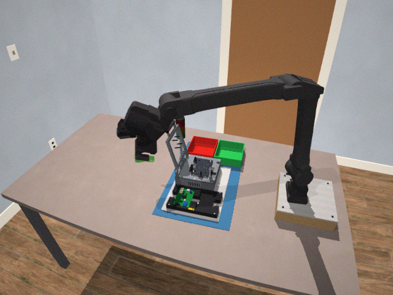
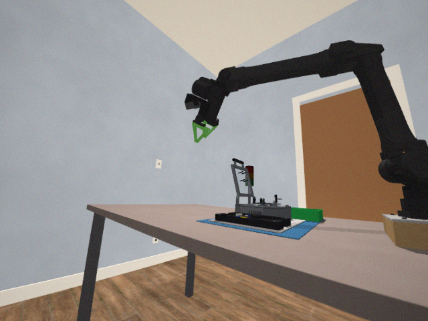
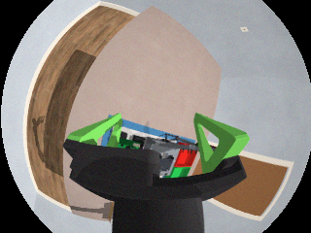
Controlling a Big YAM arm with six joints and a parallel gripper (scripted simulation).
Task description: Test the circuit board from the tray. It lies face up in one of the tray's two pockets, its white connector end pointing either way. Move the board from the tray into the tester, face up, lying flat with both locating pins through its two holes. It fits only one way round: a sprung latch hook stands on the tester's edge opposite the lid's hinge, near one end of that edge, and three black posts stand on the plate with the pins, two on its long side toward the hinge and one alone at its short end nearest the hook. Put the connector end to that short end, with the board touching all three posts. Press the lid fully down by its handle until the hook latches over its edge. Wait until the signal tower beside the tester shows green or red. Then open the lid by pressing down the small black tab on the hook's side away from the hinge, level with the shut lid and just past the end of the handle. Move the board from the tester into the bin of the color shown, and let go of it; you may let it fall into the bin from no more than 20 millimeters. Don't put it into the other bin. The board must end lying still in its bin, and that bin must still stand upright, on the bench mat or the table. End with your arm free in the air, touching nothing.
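The green circuit board lies 30 cm below my hand, 14 cm behind it and 8 cm to the right of it. From my hand the other things lie so: red bin 45 cm to the right, 31 cm below, 15 cm behind; tester plate 25 cm below, 24 cm to the right, 18 cm behind; tester lid 25 cm to the right, 14 cm below, 6 cm behind.
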